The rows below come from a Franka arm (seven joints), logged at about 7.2 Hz.
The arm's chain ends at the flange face. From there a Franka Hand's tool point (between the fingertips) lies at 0.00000 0.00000 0.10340 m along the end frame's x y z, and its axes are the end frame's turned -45 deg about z.
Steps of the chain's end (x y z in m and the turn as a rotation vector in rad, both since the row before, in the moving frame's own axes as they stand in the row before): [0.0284, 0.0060, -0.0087, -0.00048, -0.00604, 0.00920]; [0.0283, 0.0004, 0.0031, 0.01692, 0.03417, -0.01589]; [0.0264, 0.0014, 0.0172, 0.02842, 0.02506, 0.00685]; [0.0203, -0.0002, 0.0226, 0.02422, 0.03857, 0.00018]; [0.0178, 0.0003, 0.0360, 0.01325, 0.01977, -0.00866]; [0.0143, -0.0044, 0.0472, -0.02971, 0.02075, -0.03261]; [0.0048, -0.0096, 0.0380, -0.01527, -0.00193, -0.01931]
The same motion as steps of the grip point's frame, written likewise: [0.0154, 0.0239, -0.0087, 0.00393, -0.00461, 0.00920]; [0.0235, 0.0215, 0.0030, -0.01220, 0.03613, -0.01589]; [0.0216, 0.0194, 0.0171, 0.00238, 0.03782, 0.00685]; [0.0191, 0.0153, 0.0225, -0.01015, 0.04440, 0.00018]; [0.0148, 0.0133, 0.0360, -0.00461, 0.02335, -0.00866]; [0.0126, 0.0107, 0.0471, -0.03568, -0.00634, -0.03261]; [0.0089, -0.0024, 0.0380, -0.00943, -0.01216, -0.01931]
